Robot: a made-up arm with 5 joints.
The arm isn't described. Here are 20 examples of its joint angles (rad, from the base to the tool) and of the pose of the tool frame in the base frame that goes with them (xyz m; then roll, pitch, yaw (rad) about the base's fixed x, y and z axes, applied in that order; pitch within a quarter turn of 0, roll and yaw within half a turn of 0).
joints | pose
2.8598 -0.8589 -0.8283 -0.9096 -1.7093 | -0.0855 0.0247 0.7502 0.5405 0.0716 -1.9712
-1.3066 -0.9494 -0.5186 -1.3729 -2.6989 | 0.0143 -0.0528 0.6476 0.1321 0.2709 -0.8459
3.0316 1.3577 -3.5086 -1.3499 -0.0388 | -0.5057 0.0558 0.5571 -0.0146 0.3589 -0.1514
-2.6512 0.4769 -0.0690 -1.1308 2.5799 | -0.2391 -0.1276 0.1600 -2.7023 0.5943 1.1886
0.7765 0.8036 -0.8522 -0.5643 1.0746 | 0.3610 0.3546 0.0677 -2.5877 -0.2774 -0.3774
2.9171 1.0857 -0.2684 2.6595 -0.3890 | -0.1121 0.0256 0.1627 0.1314 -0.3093 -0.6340
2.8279 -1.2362 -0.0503 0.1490 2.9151 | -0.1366 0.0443 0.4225 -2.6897 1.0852 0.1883
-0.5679 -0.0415 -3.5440 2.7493 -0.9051 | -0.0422 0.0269 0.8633 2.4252 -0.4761 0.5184
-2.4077 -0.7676 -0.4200 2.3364 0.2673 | -0.0683 -0.0616 0.3845 2.6098 1.0756 -2.9971
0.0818 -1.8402 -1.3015 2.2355 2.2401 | -0.3245 -0.0266 0.5473 -2.3557 0.5102 -1.9429
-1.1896 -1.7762 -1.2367 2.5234 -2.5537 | -0.1087 0.2712 0.5317 2.8543 0.4020 1.3052
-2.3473 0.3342 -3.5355 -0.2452 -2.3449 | 0.0072 0.0073 0.9520 -0.2214 -0.2114 -1.5270
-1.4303 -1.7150 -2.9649 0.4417 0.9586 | -0.1145 0.8094 0.1649 1.0107 0.5366 2.9718
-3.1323 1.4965 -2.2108 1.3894 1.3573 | -0.6412 -0.0060 -0.1236 2.4777 0.1328 1.7477
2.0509 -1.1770 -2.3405 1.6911 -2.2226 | 0.1995 -0.3831 0.8151 1.2532 0.6272 -2.8521
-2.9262 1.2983 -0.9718 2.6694 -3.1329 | -0.2379 -0.0520 -0.0002 -0.0013 -0.1457 -2.9174
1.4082 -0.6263 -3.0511 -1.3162 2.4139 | -0.0747 -0.4553 0.7272 1.9805 -0.8000 -0.4646
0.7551 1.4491 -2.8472 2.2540 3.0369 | 0.5023 0.4727 0.1197 3.0218 -0.8496 -2.2276
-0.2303 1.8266 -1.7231 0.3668 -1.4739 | 0.3816 -0.0895 -0.3762 -2.6732 0.0439 1.2541
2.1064 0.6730 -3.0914 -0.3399 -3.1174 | -0.2098 0.3536 0.8899 0.0098 0.3832 2.1325
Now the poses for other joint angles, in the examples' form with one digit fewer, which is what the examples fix.
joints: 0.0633 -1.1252 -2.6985 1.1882 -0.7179
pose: -0.585 -0.037 0.780 0.350 -0.374 2.420
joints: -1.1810 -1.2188 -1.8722 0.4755 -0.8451
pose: -0.147 0.358 0.880 0.410 -0.340 1.044
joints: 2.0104 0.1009 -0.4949 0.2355 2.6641
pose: -0.165 0.351 0.224 -3.068 0.141 -0.649
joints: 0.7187 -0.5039 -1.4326 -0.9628 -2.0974
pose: 0.098 0.086 0.880 0.210 0.121 1.776
